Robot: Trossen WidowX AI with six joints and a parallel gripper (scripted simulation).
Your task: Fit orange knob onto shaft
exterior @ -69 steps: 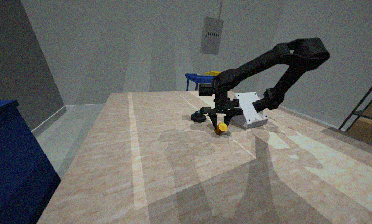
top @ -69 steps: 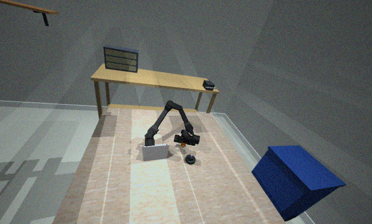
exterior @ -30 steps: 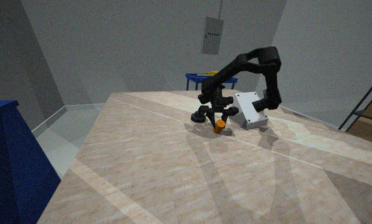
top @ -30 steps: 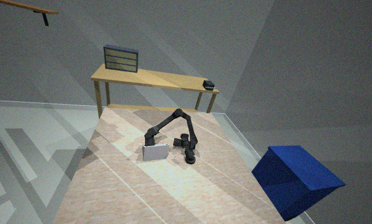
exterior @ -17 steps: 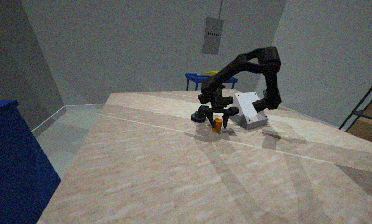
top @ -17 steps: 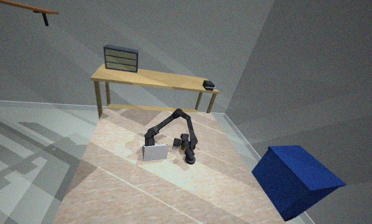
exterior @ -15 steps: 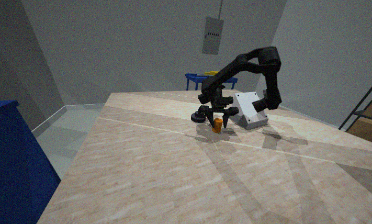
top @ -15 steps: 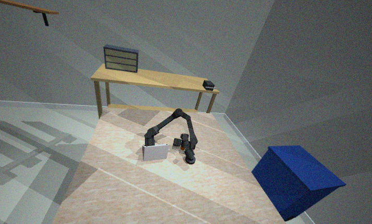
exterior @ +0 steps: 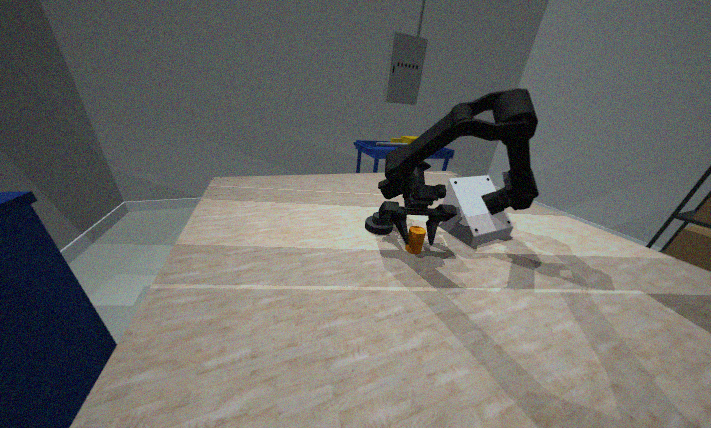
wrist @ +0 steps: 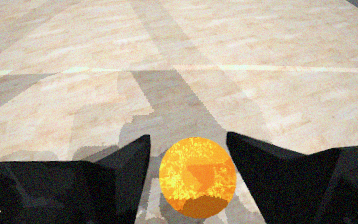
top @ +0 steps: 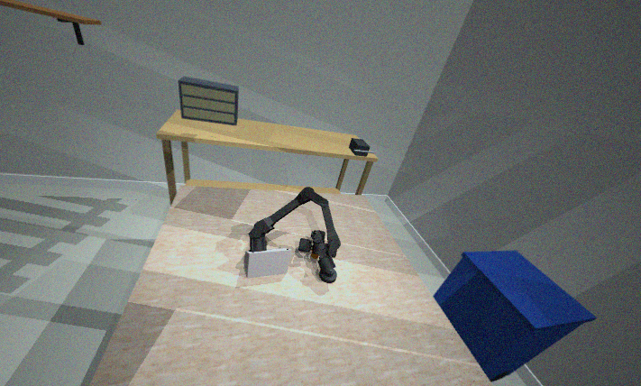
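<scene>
Now: gripper tip 20 mm to the left of the orange knob, 10 mm below it and 10 mm past it. Also, from my gripper tip: pedestal (160 mm to the right).
</scene>
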